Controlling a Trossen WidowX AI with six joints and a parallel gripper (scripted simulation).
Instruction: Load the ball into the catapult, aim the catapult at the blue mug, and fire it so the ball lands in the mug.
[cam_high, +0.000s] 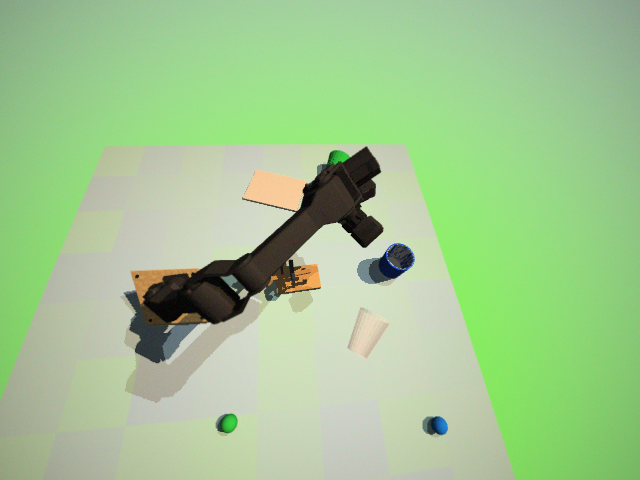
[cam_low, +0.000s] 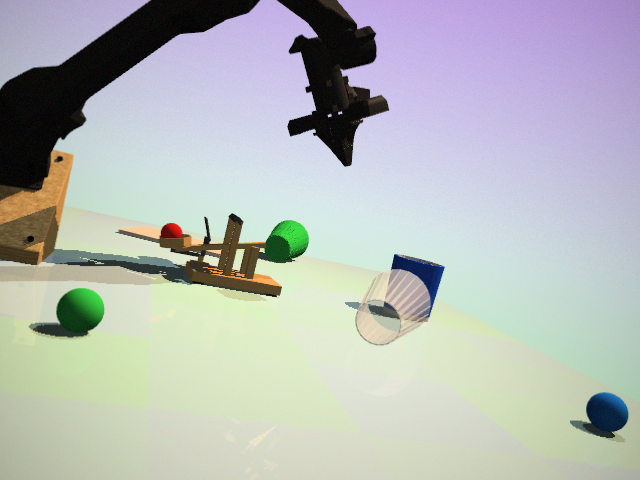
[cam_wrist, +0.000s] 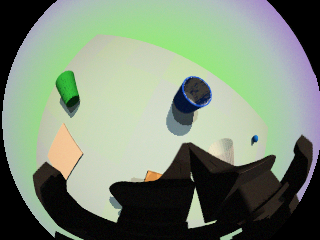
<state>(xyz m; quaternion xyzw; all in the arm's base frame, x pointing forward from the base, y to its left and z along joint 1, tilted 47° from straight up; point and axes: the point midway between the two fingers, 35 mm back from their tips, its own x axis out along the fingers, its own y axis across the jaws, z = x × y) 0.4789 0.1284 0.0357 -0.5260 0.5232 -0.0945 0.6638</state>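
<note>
My gripper tip is now 27 cm past the red ball, 17 cm above it and 5 cm to the left of it. Round my gripper tip: blue mug (20 cm below, 16 cm ahead, 4 cm to the right); then wooden catapult (20 cm behind, 18 cm below, 3 cm to the right); then catapult frame (18 cm behind, 15 cm below, 5 cm to the right).
</note>
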